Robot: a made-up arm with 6 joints. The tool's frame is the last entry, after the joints.
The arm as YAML. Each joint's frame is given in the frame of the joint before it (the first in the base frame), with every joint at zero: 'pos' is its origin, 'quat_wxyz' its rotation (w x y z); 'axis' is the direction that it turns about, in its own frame. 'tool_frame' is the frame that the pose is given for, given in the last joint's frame.
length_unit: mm
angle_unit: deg
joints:
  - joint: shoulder
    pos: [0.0, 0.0, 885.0]
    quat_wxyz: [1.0, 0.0, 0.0, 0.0]
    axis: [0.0, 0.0, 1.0]
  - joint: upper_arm
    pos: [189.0, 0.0, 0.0]
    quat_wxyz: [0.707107, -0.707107, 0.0, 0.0]
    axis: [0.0, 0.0, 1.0]
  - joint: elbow
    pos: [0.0, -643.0, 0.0]
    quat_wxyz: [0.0, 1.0, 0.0, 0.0]
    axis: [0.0, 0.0, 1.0]
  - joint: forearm
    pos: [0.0, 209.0, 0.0]
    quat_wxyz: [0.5, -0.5, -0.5, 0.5]
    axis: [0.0, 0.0, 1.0]
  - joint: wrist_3
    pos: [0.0, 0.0, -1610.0]
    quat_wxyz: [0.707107, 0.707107, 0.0, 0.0]
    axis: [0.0, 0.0, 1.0]
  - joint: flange
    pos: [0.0, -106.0, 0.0]
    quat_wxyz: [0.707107, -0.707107, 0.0, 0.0]
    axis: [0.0, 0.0, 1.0]
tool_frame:
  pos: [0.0, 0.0, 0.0]
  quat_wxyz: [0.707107, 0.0, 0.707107, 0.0]
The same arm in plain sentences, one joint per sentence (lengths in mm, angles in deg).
The arm has six revolute joints in a row. What follows holds with every joint at zero, and every direction is one of the base frame's.
Joint 1 lies 885 mm along +z from the base frame's origin and rotates about +z.
Joint 2 lies 189 mm along +x from joint 1 and rotates about +y.
Joint 3 lies 643 mm along +z from joint 2 and rotates about -y.
Joint 4 lies 209 mm along +z from joint 3 and rotates about -x.
Joint 5 lies 1610 mm along +x from joint 4 and rotates about -y.
Joint 6 lies 106 mm along +x from joint 5 and rotates about -x.
The tool frame, which is the frame that the pose is given for, lies at the same point as joint 6; its axes are parallel to the base frame's.

